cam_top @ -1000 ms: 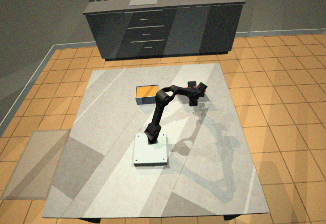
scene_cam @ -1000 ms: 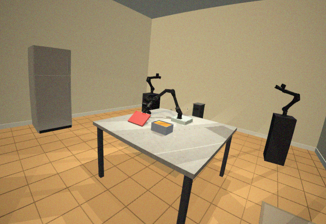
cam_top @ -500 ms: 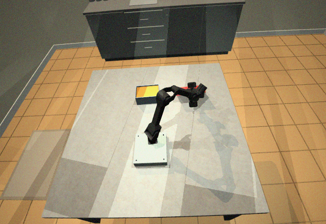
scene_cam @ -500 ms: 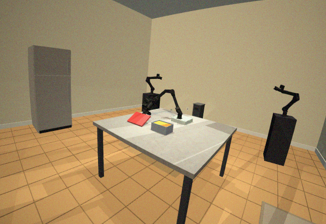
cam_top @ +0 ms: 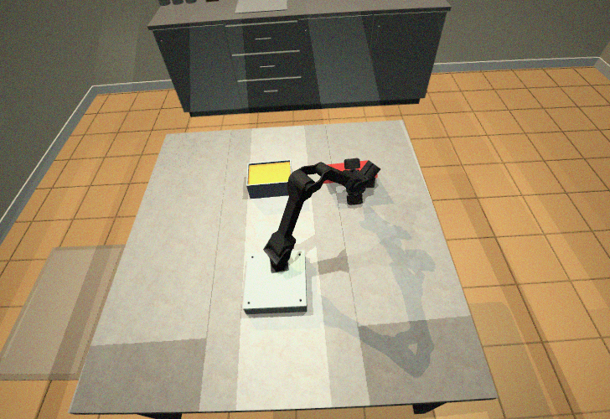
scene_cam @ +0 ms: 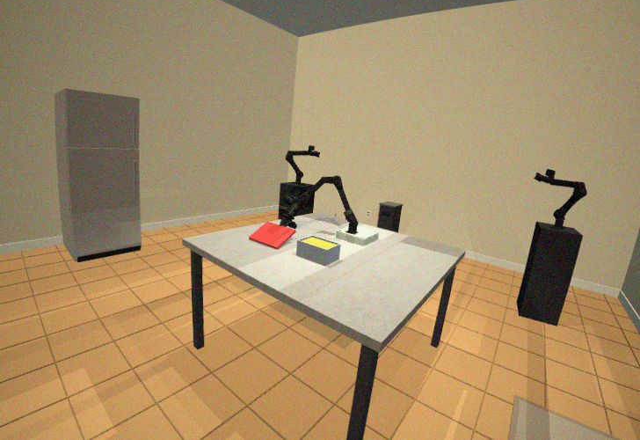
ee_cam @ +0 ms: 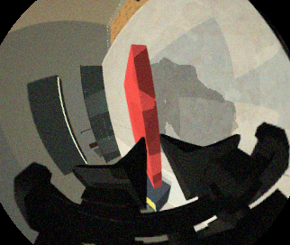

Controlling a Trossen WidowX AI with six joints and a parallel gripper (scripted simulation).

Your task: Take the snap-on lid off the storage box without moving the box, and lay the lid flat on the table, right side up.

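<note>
My gripper tip is now 80 mm short of the red lid and 30 mm above it. From my gripper tip the other things lie so: grey storage box: 100 mm ahead, 340 mm to the left, 30 mm below.
</note>
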